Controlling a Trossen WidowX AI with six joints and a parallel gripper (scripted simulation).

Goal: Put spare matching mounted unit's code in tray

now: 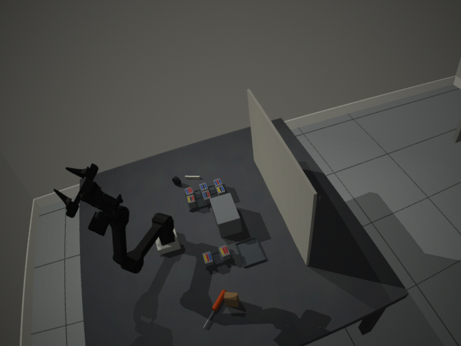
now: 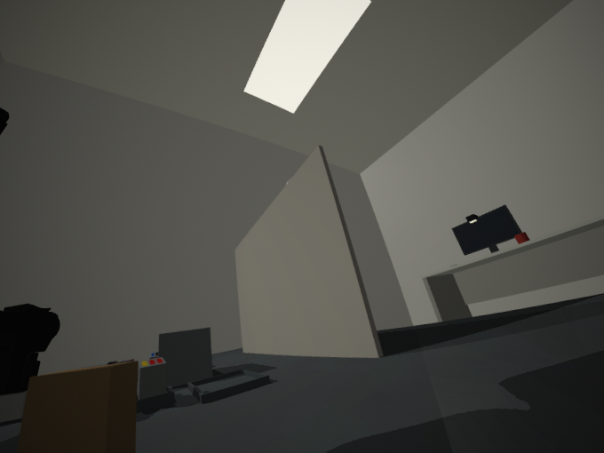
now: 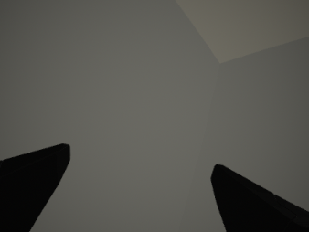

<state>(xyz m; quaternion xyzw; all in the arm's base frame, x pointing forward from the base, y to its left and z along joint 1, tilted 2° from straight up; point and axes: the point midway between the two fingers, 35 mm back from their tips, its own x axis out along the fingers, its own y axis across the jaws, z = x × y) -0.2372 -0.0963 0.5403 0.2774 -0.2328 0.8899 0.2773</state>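
My gripper tip is 420 mm short of the grey spare block, 240 mm to the right of it and 560 mm above it. Also, from my gripper tip: grey mounted unit 540 mm ahead, 90 mm to the left, 550 mm below; then brown block 410 mm ahead, 320 mm to the right, 570 mm below; then shallow dark tray 570 mm ahead, 130 mm to the right, 600 mm below.
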